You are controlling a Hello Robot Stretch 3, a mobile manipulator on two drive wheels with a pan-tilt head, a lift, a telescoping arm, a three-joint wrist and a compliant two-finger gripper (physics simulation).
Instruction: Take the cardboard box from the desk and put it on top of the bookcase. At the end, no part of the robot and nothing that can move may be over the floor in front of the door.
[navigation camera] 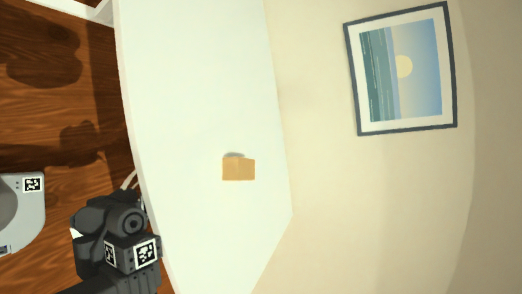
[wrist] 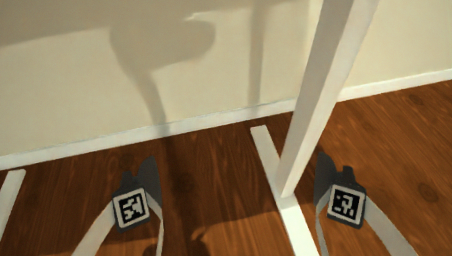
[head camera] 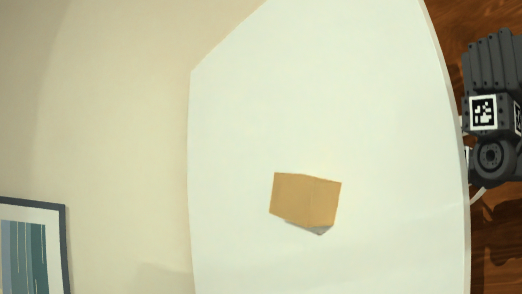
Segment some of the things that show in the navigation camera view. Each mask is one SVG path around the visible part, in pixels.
My gripper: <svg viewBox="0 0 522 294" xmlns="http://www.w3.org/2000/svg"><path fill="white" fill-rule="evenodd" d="M150 222L142 193L139 193L138 201L137 191L134 189L139 184L139 181L131 188L127 188L132 178L137 174L136 170L127 177L120 189L112 192L110 195L101 195L86 202L86 206L104 199L126 203L129 206L144 210L148 222Z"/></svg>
A cardboard box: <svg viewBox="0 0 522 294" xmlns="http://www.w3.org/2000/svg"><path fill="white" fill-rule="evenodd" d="M222 158L222 181L255 180L254 159L243 157Z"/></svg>
